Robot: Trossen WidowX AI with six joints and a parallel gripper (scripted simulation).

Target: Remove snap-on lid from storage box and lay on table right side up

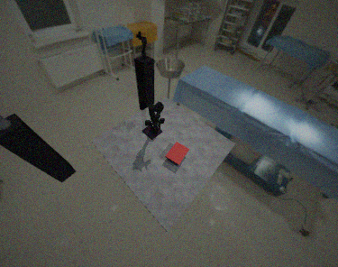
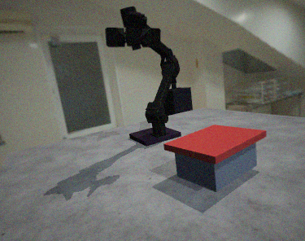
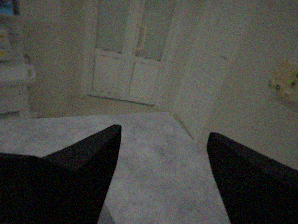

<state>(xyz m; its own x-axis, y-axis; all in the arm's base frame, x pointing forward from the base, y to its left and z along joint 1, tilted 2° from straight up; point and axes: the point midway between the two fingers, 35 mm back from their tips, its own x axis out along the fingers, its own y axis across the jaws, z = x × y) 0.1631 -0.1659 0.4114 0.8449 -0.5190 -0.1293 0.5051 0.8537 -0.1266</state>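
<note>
Now: gripper tip 320 mm above the red lid, 210 mm short of it and 100 mm to the right of it. The rest, counted from my gripper tip: storage box 370 mm below, 210 mm ahead, 100 mm to the left.
</note>
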